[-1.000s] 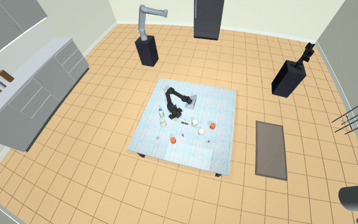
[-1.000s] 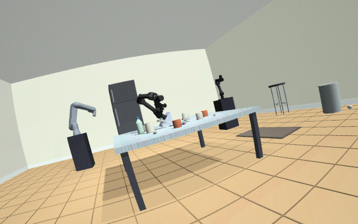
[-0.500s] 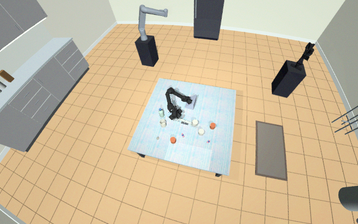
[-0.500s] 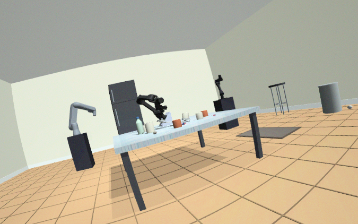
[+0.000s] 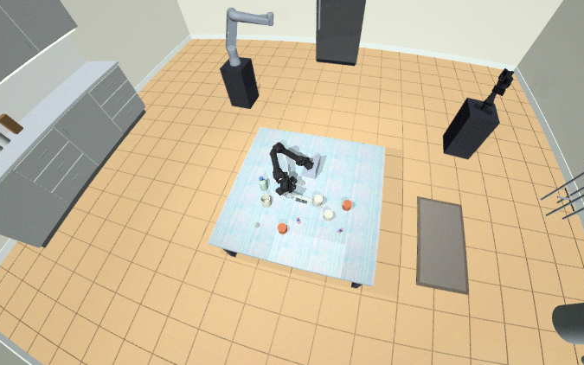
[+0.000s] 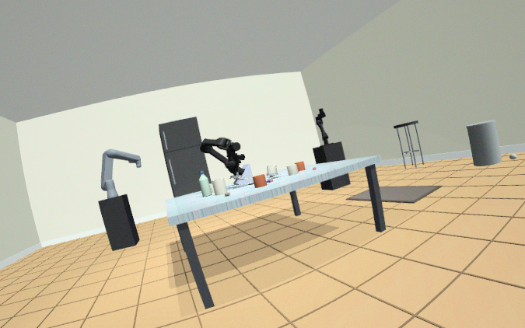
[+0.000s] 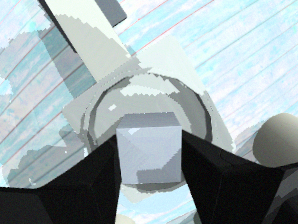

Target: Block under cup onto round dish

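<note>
Now: the round pale blue dish 60 mm behind my gripper tip, 110 mm to the right of it and 80 mm below it. The rest, counted from my gripper tip: pale green bottle: 10 mm behind, 230 mm to the right, 30 mm above; cream mug: 120 mm ahead, 150 mm to the right, 40 mm below; balance: 120 mm to the left, 50 mm below.
</note>
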